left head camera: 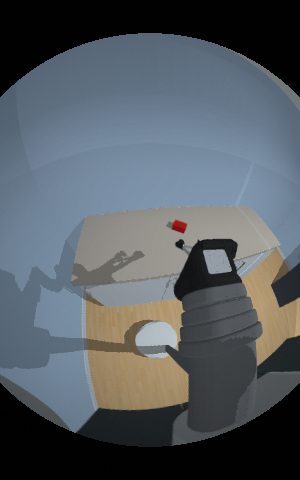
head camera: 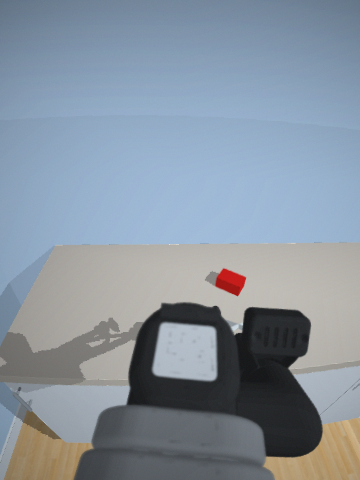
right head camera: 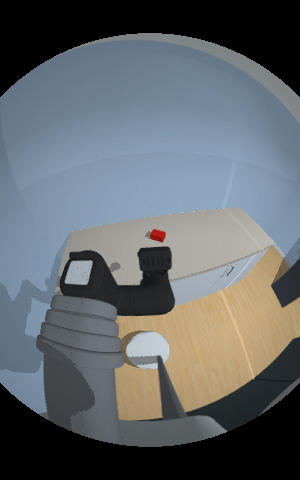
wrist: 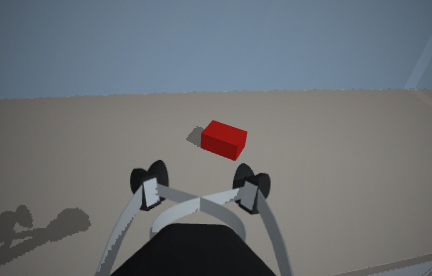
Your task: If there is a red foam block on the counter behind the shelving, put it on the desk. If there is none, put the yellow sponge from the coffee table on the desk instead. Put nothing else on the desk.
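Seen in the pictures: gripper, fingertip midpoint: [left head camera: 188,242] [head camera: 232,313] [wrist: 201,178]; robot's base at its link origin: [left head camera: 155,338] [right head camera: 148,349].
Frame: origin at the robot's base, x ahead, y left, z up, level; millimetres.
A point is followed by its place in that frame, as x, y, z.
A red foam block [head camera: 230,282] @(721, -141, 927) [left head camera: 179,226] @(721, -141, 926) [right head camera: 158,235] @(719, -151, 927) [wrist: 223,140] @(718, -143, 927) lies on the counter [head camera: 125,280] @(731, 238, 882) [left head camera: 115,235] @(679, 295, 882) [right head camera: 200,235] @(737, -470, 882) [wrist: 340,165] @(695, -425, 882), towards its back. My gripper [wrist: 201,178] @(426, -92, 1121) is open and empty above the counter. In the wrist view the block shows beyond the fingertips, a little right of the middle between them. In the head view the wrist and arm hide most of the gripper; in the left head view one dark fingertip shows just in front of the block. The desk, the coffee table and the yellow sponge do not show.
A blue wall [head camera: 175,190] @(999, 84, 1133) [wrist: 210,50] @(1028, -112, 1011) stands behind the counter. White cabinet fronts [head camera: 90,410] @(368, 308, 583) [right head camera: 200,285] @(485, -485, 551) are below its top. A round white object [left head camera: 156,339] @(2, -2, 187) [right head camera: 148,349] @(8, -11, 187) is on the wooden floor [left head camera: 120,385] @(-632, 379, -28) [right head camera: 210,360] @(-273, -659, -28). A dark object [left head camera: 287,285] @(221, -2019, 298) [right head camera: 287,285] @(215, -2020, 275) stands at the right.
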